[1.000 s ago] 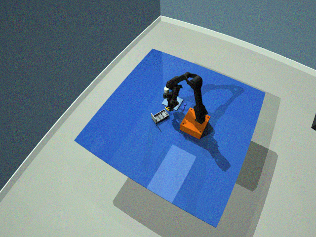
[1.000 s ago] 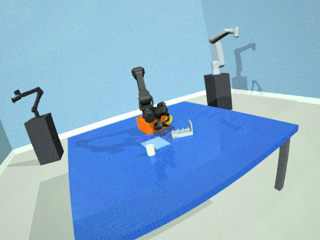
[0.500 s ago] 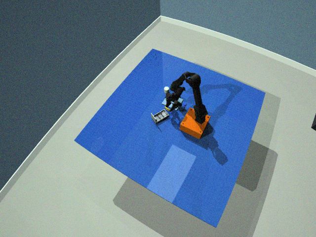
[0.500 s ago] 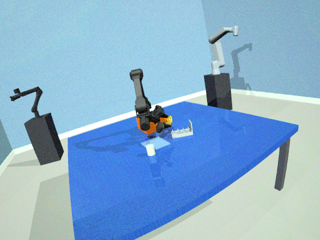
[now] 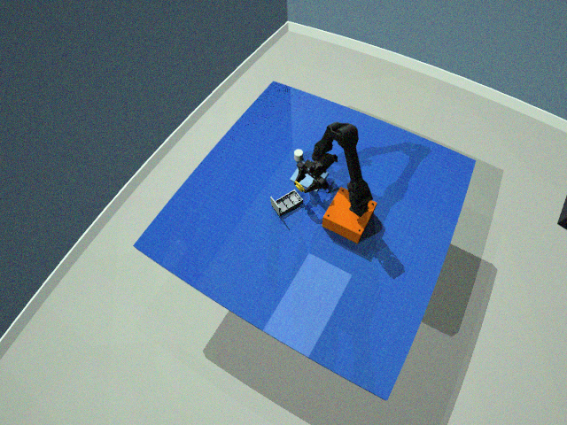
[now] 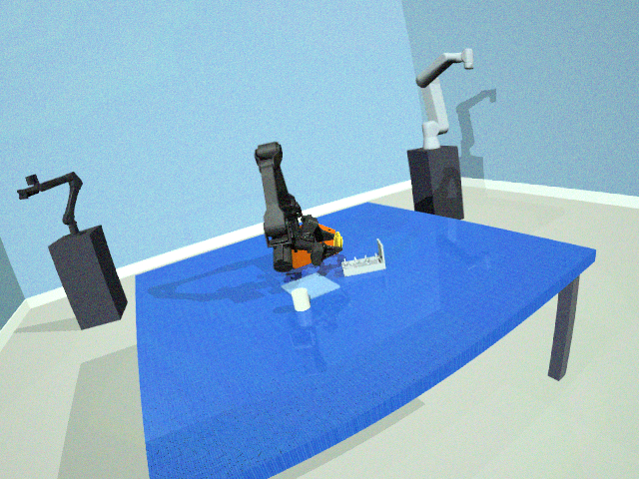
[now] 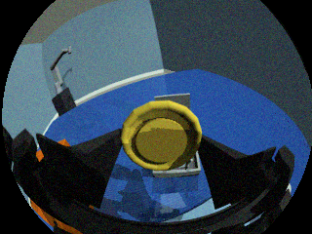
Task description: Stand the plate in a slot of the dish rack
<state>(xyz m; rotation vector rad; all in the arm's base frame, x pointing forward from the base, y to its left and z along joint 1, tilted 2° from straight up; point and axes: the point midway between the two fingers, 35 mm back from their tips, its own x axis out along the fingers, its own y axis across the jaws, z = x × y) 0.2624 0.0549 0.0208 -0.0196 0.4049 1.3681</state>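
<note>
Now: the grey dish rack 3 cm ahead of my gripper tip, 5 cm to the left of it and 7 cm below it. The rest, counted from my gripper tip: white cup (16 cm ahead, 19 cm to the right, 7 cm below); then pale blue mat (4 cm ahead, 14 cm to the right, 9 cm below); then yellow plate (1 cm to the right).
</note>
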